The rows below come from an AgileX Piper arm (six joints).
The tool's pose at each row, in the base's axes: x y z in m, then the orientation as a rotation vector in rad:
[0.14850, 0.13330, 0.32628, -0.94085, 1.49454, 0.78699]
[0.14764, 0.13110, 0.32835, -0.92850, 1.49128, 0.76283]
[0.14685, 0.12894, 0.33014, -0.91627, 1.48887, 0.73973]
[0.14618, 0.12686, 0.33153, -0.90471, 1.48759, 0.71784]
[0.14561, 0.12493, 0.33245, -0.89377, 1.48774, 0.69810]
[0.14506, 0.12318, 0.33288, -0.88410, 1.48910, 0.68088]
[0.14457, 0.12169, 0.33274, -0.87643, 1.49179, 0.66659]
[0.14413, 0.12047, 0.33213, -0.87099, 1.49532, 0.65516]
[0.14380, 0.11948, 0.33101, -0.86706, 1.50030, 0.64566]
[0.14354, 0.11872, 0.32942, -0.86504, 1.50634, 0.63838]
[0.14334, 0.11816, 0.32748, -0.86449, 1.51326, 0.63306]
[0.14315, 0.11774, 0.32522, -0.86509, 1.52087, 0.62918]
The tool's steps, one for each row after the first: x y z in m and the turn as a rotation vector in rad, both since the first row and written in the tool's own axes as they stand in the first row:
[-0.00174, -0.00029, -0.00260, 0.02276, -0.00412, -0.00995]
[-0.00321, -0.00062, -0.00509, 0.04487, -0.00756, -0.01889]
[-0.00429, -0.00101, -0.00741, 0.06592, -0.00987, -0.02684]
[-0.00494, -0.00141, -0.00949, 0.08534, -0.01105, -0.03308]
[-0.00512, -0.00173, -0.01134, 0.10247, -0.01107, -0.03781]
[-0.00477, -0.00197, -0.01286, 0.11660, -0.00961, -0.04107]
[-0.00399, -0.00211, -0.01405, 0.12758, -0.00696, -0.04326]
[-0.00275, -0.00224, -0.01493, 0.13649, -0.00281, -0.04429]
[-0.00106, -0.00231, -0.01551, 0.14286, 0.00264, -0.04436]
[0.00094, -0.00233, -0.01584, 0.14712, 0.00908, -0.04353]
[0.00324, -0.00228, -0.01600, 0.14978, 0.01631, -0.04205]

